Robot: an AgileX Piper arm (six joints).
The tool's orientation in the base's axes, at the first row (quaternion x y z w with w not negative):
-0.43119, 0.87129, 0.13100, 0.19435
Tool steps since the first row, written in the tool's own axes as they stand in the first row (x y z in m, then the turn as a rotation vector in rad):
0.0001, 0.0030, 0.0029, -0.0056, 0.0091, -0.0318
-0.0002, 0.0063, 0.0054, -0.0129, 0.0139, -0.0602
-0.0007, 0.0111, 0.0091, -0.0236, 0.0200, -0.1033
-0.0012, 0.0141, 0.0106, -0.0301, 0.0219, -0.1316
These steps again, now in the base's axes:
-0.0018, 0.0029, -0.0024, -0.0114, -0.0033, 0.0314
-0.0037, 0.0060, -0.0043, -0.0176, -0.0065, 0.0603
-0.0065, 0.0107, -0.0071, -0.0263, -0.0125, 0.1038
-0.0083, 0.0134, -0.0080, -0.0306, -0.0180, 0.1321

